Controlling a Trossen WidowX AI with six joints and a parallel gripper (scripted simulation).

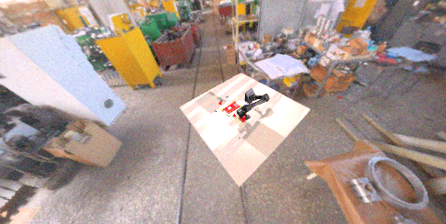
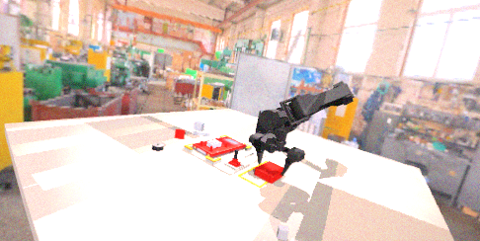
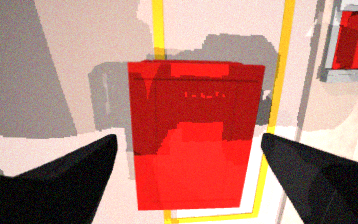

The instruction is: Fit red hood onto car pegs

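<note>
My gripper tip is right at the red hood.
</note>
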